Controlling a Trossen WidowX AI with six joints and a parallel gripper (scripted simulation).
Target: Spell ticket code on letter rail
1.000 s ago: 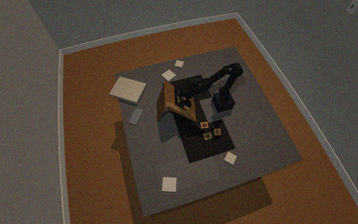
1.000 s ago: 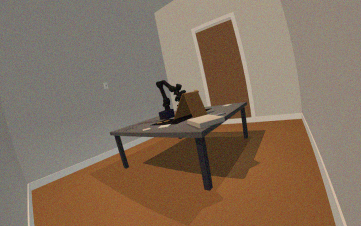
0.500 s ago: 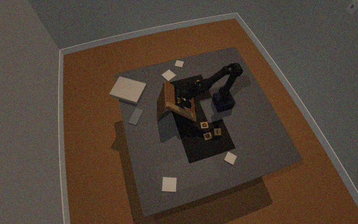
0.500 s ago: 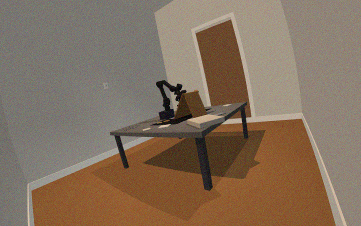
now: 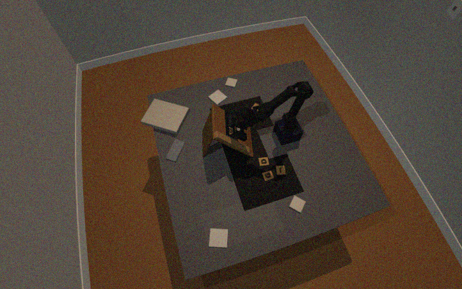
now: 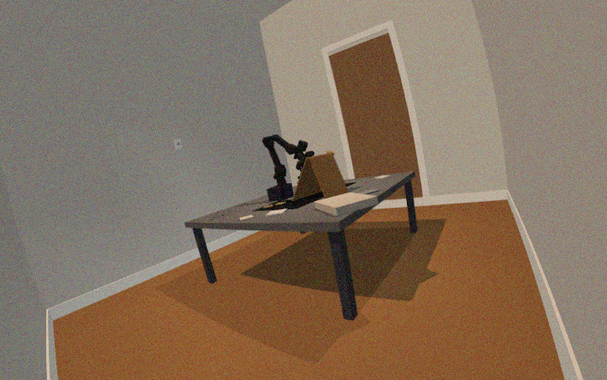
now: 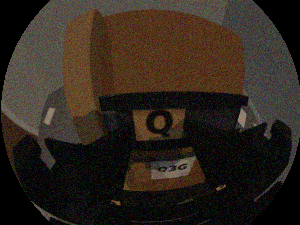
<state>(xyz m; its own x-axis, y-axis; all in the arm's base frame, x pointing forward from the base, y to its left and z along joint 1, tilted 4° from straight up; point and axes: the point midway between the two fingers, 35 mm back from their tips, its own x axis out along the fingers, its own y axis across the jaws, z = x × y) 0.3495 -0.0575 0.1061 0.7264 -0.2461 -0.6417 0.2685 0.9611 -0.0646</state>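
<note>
Right now the white ticket is 7 cm behind my gripper tip, 1 cm to the right of it and 8 cm below it. From my gripper tip the other things lie so: black mat: 17 cm behind, 6 cm to the left, 17 cm below; grey slab: 35 cm ahead, 8 cm to the right, 17 cm below; letter tile: 28 cm behind, 22 cm to the right, 17 cm below.
</note>
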